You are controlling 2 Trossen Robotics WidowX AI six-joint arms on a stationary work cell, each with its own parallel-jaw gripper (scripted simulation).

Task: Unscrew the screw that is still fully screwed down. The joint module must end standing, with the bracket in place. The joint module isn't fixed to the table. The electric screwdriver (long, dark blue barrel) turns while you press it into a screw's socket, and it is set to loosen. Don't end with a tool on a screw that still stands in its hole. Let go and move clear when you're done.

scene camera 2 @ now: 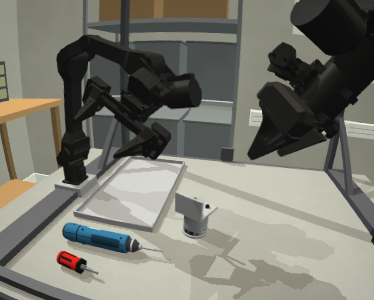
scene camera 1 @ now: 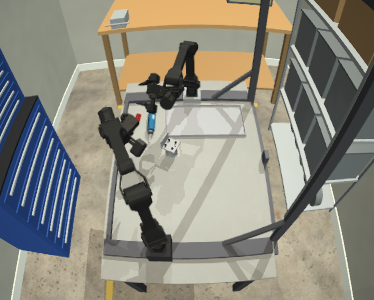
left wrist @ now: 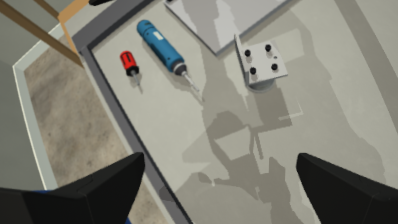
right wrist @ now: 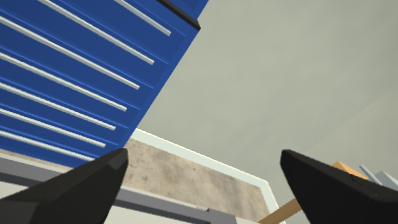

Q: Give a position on a shallow grey tray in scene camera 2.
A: At 134, 192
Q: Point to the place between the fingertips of my left gripper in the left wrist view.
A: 220, 160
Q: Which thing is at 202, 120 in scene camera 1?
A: A shallow grey tray.
